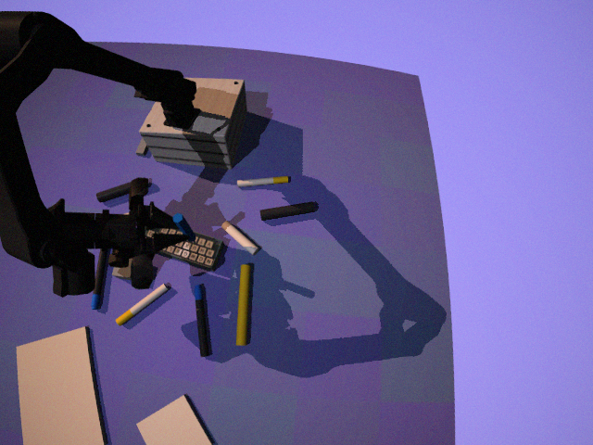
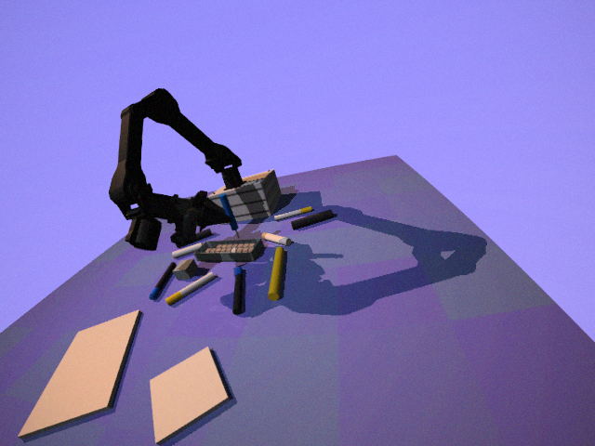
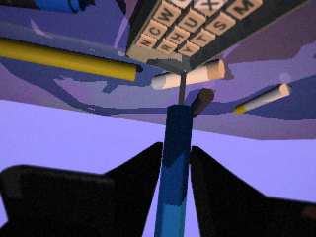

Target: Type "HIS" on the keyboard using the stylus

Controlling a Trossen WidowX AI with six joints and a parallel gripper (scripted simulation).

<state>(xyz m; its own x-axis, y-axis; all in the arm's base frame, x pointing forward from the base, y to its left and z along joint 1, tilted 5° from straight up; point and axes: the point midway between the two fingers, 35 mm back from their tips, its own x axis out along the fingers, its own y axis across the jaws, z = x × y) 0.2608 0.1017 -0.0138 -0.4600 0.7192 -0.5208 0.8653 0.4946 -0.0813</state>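
The small cube lies 9 cm ahead of my gripper tip, 14 cm to the right of it and 9 cm below it. From my gripper tip the other things lie so: yellow marker (8 cm ahead, 13 cm to the left, 9 cm below); blue stylus (2 cm below).
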